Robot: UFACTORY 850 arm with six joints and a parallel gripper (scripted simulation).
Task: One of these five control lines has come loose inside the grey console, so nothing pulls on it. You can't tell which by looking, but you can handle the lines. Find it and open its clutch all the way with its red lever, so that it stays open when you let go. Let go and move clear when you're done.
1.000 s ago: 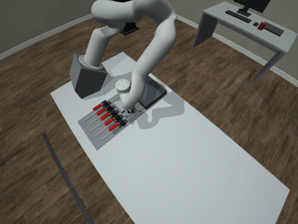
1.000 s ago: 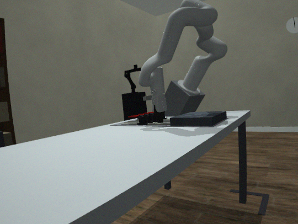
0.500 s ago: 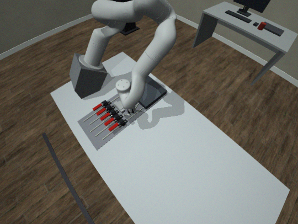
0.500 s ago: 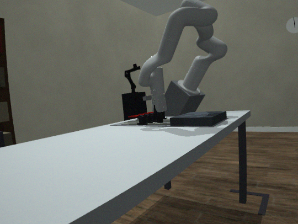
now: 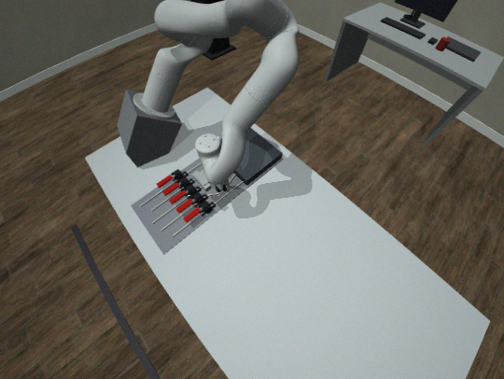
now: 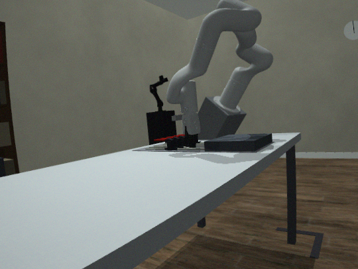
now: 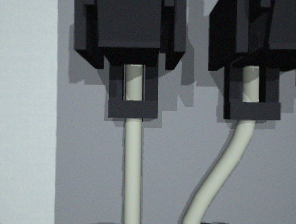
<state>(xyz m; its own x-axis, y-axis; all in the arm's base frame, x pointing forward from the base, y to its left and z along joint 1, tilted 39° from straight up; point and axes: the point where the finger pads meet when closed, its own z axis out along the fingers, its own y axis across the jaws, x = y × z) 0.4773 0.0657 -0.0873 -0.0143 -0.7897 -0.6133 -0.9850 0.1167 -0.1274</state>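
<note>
My gripper is now 25 cm to the left of the grey baseplate, 7 cm past it and 2 cm above it.
</note>
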